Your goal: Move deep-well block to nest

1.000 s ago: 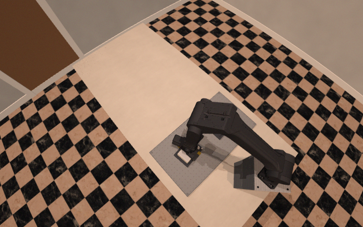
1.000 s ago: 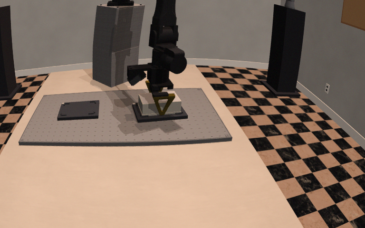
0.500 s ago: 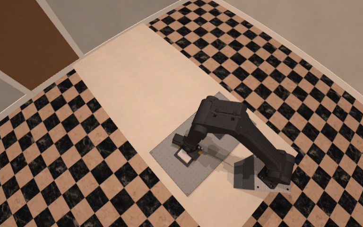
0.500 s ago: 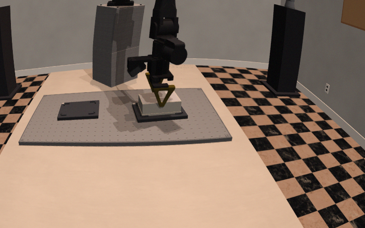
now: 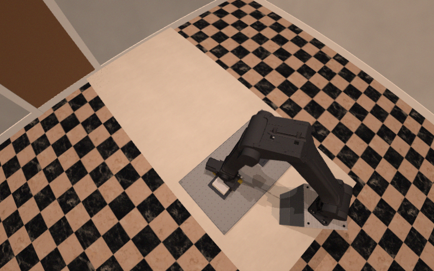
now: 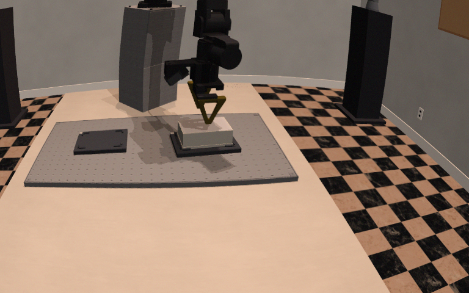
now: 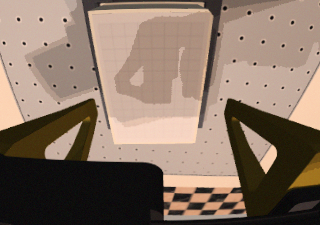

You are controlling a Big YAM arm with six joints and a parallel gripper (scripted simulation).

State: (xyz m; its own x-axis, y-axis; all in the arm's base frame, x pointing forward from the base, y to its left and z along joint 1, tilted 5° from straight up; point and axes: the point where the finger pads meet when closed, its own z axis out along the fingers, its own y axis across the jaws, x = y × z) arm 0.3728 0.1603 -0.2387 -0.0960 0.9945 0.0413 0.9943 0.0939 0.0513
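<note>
My gripper is now 50 mm above the white 96-well deep-well block and 10 mm short of it. The rest, counted from my hand: dark plate nest N2: 80 mm below, 10 mm ahead; dark plate nest N1: 290 mm to the right, 80 mm below, 20 mm behind.
</note>
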